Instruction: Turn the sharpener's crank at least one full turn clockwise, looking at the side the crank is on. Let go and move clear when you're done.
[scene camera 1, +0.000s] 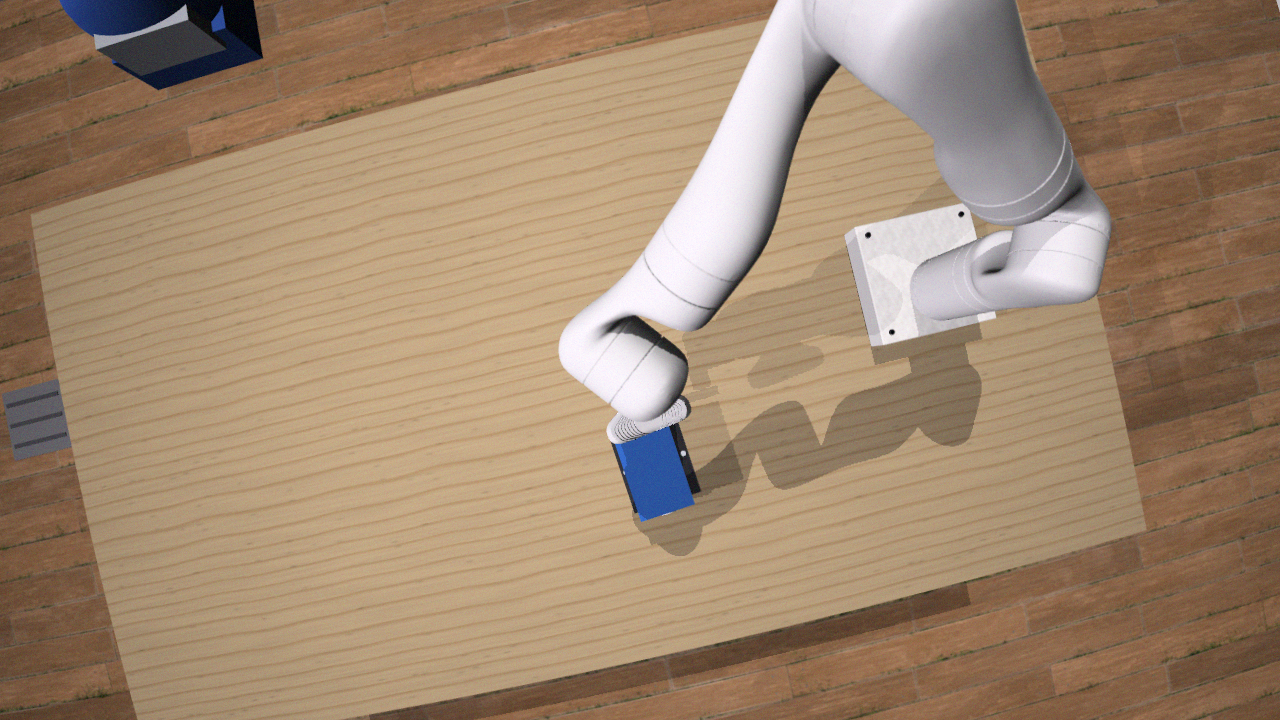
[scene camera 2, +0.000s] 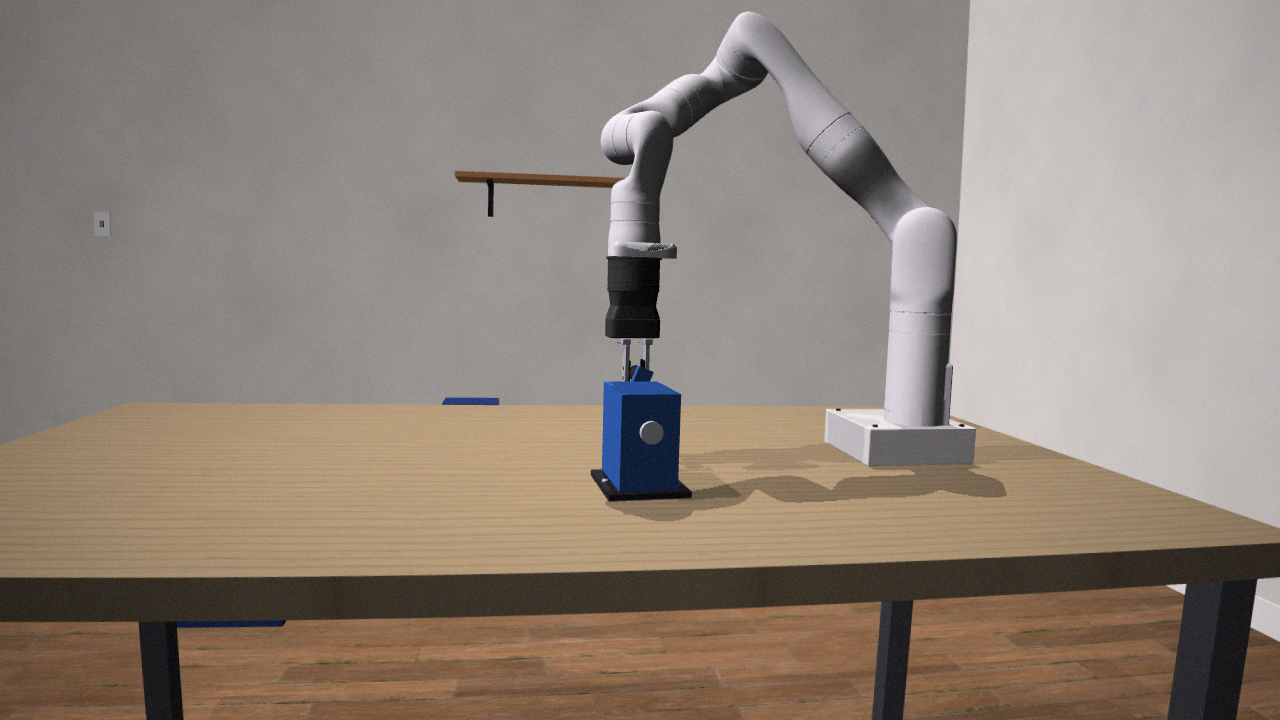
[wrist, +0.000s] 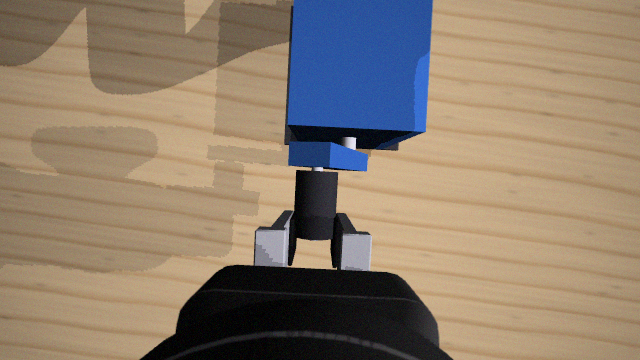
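Note:
Scene camera 2: gripper (scene camera 2: 635, 384). Wrist view: gripper (wrist: 314, 230), sharpener (wrist: 360, 81).

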